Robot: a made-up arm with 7 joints.
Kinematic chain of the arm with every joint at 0, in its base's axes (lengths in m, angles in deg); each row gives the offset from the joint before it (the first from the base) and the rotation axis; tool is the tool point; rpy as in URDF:
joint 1: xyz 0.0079 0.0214 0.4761 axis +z
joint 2: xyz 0 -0.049 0.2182 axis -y
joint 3: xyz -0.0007 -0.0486 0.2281 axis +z
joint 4: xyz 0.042 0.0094 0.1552 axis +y
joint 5: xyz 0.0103 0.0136 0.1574 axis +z
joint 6: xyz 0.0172 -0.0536 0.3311 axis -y
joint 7: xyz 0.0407 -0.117 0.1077 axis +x
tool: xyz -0.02 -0.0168 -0.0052 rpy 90 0 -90
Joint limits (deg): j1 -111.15..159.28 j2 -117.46..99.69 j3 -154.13..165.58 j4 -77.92..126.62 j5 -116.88..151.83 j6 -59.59..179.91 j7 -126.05..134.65
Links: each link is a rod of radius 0.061 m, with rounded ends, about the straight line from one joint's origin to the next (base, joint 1, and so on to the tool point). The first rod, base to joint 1, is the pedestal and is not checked.
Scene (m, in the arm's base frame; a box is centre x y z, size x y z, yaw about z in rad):
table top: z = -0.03
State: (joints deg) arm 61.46 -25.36 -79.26 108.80 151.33 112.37 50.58
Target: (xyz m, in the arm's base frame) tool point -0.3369 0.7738 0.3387
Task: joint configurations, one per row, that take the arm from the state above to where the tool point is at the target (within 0.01 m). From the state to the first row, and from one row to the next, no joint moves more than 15 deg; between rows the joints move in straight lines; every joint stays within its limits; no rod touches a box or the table.
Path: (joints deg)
1: 73.99 -34.58 -72.85 97.26 151.41 105.82 50.15
2: 86.53 -43.81 -66.44 85.72 151.50 99.27 49.73
3: 99.06 -53.03 -60.03 74.17 151.58 92.72 49.30
4: 111.60 -62.25 -53.62 62.63 151.66 86.17 48.88
5: 124.13 -71.48 -47.20 51.09 151.75 79.61 48.45
6: 136.67 -80.70 -40.79 39.55 151.83 73.06 48.03

